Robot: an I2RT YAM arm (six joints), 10 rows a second.
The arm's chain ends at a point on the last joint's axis. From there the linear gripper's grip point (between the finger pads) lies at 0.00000 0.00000 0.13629 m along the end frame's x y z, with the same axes.
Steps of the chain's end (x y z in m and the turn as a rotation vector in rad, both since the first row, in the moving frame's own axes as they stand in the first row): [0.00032 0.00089 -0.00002 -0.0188 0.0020 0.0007]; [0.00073 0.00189 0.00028 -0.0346 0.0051 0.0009]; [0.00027 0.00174 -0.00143 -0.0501 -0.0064 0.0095]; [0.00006 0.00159 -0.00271 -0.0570 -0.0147 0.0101]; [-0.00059 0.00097 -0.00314 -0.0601 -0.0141 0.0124]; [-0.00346 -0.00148 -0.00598 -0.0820 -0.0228 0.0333]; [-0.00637 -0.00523 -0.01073 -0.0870 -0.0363 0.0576]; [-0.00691 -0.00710 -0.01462 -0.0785 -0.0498 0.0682]
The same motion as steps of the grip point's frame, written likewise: [0.00059 0.00345 -0.00004 -0.0188 0.0020 0.0007]; [0.00142 0.00660 0.00020 -0.0346 0.0051 0.0009]; [-0.00063 0.00856 -0.00160 -0.0501 -0.0064 0.0095]; [-0.00198 0.00934 -0.00295 -0.0570 -0.0147 0.0101]; [-0.00256 0.00914 -0.00340 -0.0601 -0.0141 0.0124]; [-0.00675 0.00963 -0.00647 -0.0820 -0.0228 0.0333]; [-0.01165 0.00646 -0.01133 -0.0870 -0.0363 0.0576]; [-0.01405 0.00334 -0.01521 -0.0785 -0.0498 0.0682]
